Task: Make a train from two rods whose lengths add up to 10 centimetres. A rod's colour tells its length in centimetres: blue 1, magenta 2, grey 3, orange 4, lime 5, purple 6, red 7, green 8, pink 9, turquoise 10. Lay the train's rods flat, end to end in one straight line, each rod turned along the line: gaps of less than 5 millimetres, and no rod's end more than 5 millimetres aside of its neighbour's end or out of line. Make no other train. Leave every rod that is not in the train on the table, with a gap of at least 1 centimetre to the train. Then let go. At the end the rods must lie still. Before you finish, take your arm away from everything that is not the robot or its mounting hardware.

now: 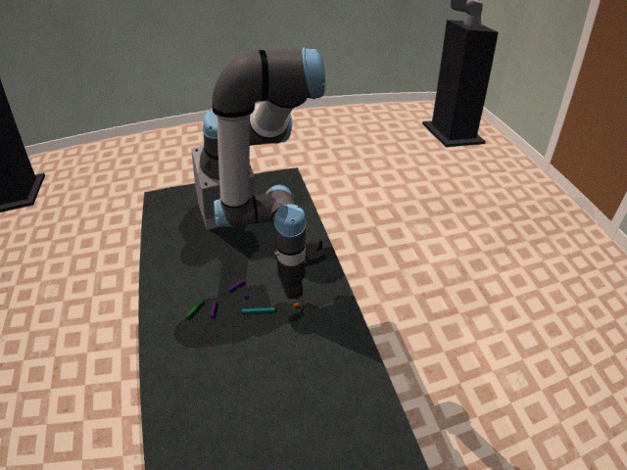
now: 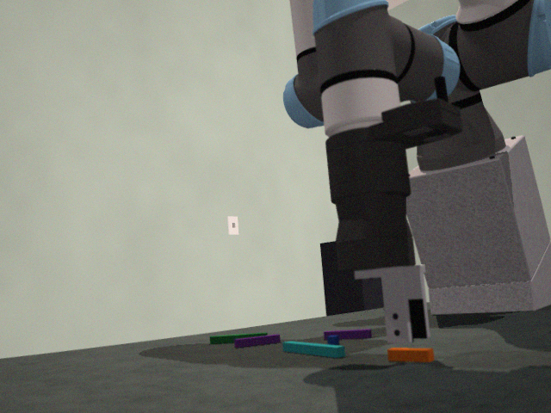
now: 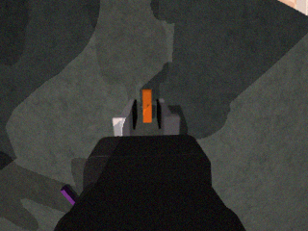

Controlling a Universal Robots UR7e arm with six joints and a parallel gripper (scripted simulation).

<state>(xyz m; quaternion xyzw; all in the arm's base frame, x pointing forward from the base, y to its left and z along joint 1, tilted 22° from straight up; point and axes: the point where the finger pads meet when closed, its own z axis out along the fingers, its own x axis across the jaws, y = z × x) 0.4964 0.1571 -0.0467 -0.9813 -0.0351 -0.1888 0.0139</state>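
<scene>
My gripper is now 30 mm above the orange rod. The rest, counted from my hand: purple rod: 40 mm behind, 260 mm to the right, 30 mm below; then turquoise rod: 10 mm behind, 130 mm to the right, 30 mm below; then small blue rod: 70 mm behind, 160 mm to the right, 30 mm below.
</scene>
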